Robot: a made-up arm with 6 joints. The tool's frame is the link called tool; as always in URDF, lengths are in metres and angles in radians.
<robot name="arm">
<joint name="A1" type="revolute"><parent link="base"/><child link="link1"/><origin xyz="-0.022 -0.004 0.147"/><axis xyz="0 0 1"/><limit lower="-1.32" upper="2.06" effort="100" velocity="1.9"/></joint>
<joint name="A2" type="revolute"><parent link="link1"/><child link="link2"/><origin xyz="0.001 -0.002 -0.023"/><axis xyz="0.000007 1 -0.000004"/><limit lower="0.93" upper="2.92" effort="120" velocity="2.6"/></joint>
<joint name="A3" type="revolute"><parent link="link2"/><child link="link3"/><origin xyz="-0.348 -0.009 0.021"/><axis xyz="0.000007 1 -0.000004"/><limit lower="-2.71" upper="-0.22" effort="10" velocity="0.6"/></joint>
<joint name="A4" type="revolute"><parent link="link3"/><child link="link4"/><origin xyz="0.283 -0.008 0.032"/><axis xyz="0.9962 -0.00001 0.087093"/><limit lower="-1.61" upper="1.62" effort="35" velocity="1.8"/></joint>
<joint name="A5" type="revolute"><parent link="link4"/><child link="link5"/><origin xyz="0.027 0.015 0.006"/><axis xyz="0.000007 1 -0.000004"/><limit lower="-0.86" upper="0.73" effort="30" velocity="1.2"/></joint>
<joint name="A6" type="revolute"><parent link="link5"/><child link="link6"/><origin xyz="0.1 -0.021 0.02"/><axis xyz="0.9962 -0.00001 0.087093"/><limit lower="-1.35" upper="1.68" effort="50" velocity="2.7"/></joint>
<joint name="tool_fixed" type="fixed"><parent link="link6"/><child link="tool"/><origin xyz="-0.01 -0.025 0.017" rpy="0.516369 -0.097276 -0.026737"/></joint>
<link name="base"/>
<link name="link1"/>
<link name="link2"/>
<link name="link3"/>
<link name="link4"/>
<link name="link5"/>
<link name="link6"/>
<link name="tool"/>
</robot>
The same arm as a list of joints. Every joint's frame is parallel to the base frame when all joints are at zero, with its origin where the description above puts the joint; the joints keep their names.
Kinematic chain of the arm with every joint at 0, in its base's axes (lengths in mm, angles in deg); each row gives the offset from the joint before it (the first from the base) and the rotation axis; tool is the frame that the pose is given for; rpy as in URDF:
A1: xyz -22 -4 147 axis +z
A2: xyz 1 -2 -23 axis +y
A3: xyz -348 -9 21 axis +y
A4: xyz 283 -8 32 axis 0.9962 0 0.0871
A5: xyz 27 15 6 axis +y
A6: xyz 100 -21 20 axis 0.9962 0 0.0871
tool: xyz -10 -25 17 rpy 29.59 -5.57 -1.53
Joint limits (deg, base to tool): -75.63..118.03 53.29..167.3 -155.27..-12.61 -92.25..92.82 -49.27..41.83 -77.35..96.26

